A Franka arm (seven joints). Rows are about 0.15 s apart.
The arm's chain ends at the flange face. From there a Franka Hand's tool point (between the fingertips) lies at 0.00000 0.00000 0.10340 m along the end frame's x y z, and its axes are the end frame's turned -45 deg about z.
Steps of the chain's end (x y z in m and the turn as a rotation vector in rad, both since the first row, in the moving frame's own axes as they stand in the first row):
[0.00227, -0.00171, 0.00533, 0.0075, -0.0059, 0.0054]
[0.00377, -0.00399, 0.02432, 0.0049, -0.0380, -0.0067]
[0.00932, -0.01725, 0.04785, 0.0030, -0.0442, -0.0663]
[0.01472, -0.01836, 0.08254, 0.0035, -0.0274, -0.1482]
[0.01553, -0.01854, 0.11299, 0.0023, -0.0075, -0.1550]
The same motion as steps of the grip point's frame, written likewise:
[0.00293, -0.00058, 0.00533, 0.0095, 0.0011, 0.0054]
[0.00306, -0.00328, 0.02424, 0.0303, -0.0234, -0.0067]
[0.01566, -0.00895, 0.04775, 0.0334, -0.0291, -0.0663]
[0.02148, -0.00470, 0.08250, 0.0218, -0.0169, -0.1482]
[0.02366, -0.00281, 0.11299, 0.0069, -0.0037, -0.1550]

